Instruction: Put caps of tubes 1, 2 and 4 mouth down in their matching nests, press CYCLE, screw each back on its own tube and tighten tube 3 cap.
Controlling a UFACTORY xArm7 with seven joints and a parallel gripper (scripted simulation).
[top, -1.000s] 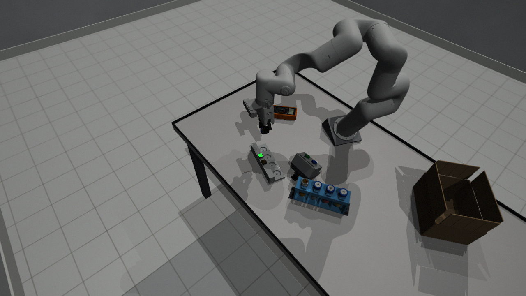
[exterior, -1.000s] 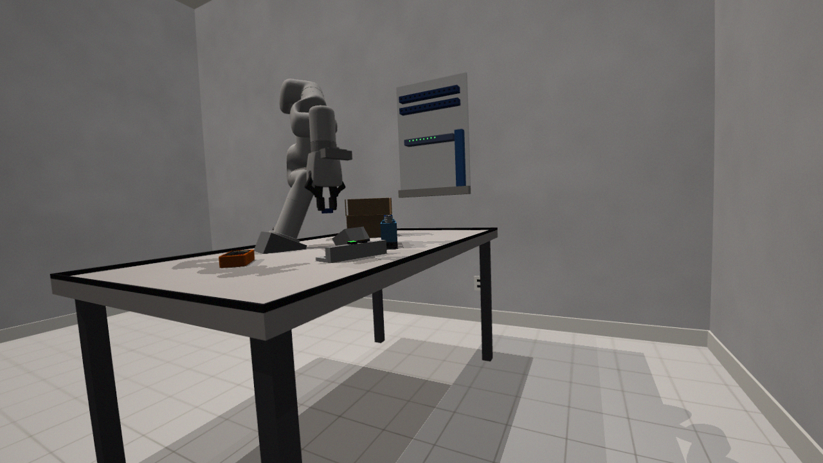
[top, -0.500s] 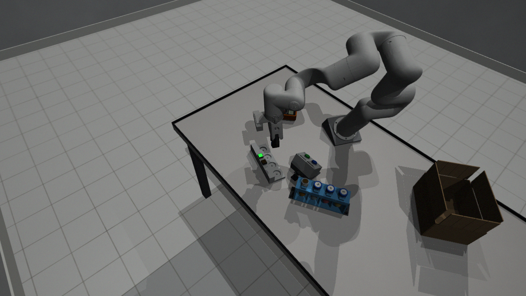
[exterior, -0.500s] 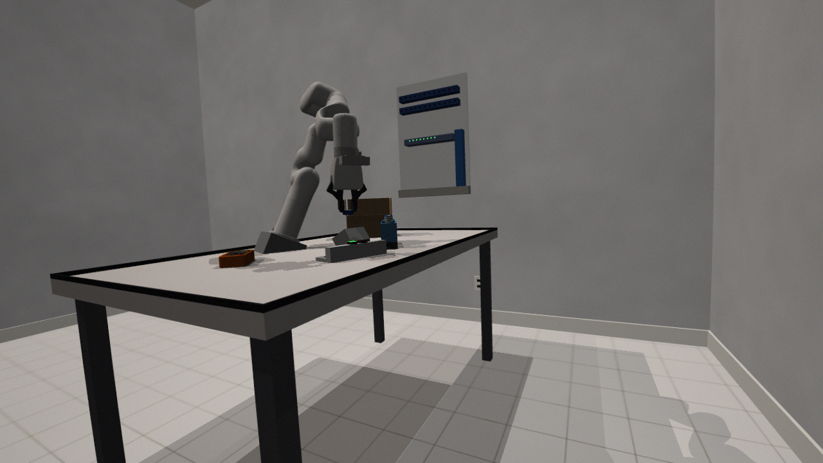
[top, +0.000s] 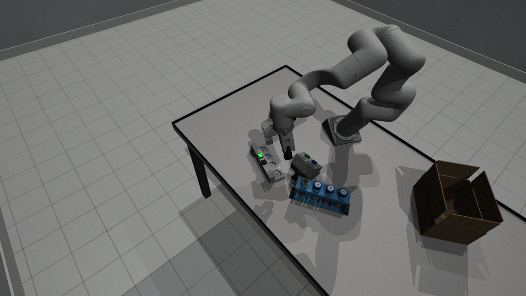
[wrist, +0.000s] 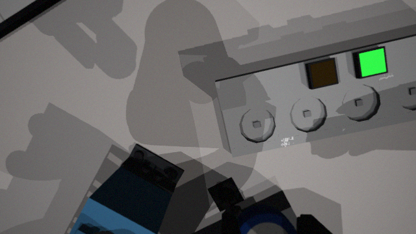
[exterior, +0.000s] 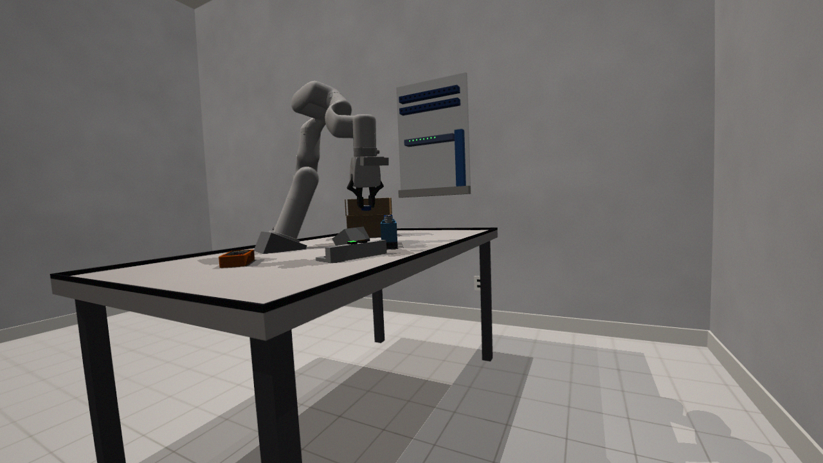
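Right now my hand is 160 mm to the right of the cap 3, 60 mm above it and 50 mm past it. The rest, counted from my hand: key housing (120 mm below, 110 mm behind, 20 mm to the left); green key (130 mm behind, 110 mm below, 10 mm to the right); cap 4 (20 mm below).
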